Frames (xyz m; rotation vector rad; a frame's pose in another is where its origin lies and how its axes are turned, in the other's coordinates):
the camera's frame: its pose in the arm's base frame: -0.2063 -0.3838 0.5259 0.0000 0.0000 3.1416
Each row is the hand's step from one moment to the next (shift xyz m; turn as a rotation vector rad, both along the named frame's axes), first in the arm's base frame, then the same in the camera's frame.
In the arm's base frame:
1: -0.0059 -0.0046 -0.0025 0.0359 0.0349 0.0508
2: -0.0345 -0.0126 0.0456 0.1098 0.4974 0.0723
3: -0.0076 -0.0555 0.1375 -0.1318 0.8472 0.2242
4: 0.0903 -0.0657 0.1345 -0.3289 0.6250 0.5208
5: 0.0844 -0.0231 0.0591 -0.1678 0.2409 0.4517
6: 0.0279 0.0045 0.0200 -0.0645 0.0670 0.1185
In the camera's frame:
1: 0.0059 0.0046 -0.0025 -0.0359 -0.0349 0.0508
2: 0.0345 0.0126 0.0456 -0.1098 -0.4974 0.0723
3: 0.0076 0.0555 0.1375 0.1318 -0.8472 0.2242
4: -0.0903 0.0657 0.1345 0.3289 -0.6250 0.5208
5: -0.0844 0.0231 0.0591 0.1678 -0.2409 0.4517
6: -0.0279 -0.0045 0.0200 0.0645 -0.0670 0.1185

